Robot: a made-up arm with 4 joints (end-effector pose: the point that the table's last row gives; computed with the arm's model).
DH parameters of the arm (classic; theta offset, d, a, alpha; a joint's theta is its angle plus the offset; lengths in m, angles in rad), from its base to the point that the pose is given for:
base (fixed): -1.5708 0.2 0 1.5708
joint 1: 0 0.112 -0.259 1.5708
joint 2: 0 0.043 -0.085 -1.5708
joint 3: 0 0.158 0.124 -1.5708
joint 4: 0.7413 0 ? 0
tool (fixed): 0.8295 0.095 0 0
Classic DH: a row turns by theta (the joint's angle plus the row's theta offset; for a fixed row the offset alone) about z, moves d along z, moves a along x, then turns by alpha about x.
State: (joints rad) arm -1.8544 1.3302 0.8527 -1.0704
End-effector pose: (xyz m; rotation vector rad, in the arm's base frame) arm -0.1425 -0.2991 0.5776 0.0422 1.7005 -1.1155
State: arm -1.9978 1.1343 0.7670 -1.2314
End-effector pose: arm -0.1975 -0.3388 0.5331 0.2238 1.7189 -1.1585
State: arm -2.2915 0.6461 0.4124 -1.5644
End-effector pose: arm -0.3249 -0.3253 0.3885 0.8415 1.9686 -1.1492
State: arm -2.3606 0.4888 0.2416 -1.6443
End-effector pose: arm -0.3514 -0.2832 0.3495 1.0884 2.0921 -1.0524
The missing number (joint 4, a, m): 0.0963
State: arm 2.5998 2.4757 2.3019 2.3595
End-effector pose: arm 0.1168 -0.2303 0.1615 -0.4537 0.3018 -1.2787
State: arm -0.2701 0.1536 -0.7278 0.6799
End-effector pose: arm -0.1865 0.1984 0.1884 0.9351 -0.3696 0.4665
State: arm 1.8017 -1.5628 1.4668 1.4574
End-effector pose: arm -0.2851 -0.0082 0.0167 1.0912 -1.3551 -1.1825
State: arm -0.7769 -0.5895 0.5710 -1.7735
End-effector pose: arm -0.3067 -0.0080 0.3754 0.4383 -0.0830 -1.2853
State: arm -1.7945 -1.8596 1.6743 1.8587
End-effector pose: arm -0.2573 -0.0115 0.3028 -1.5055 -1.2346 0.9842
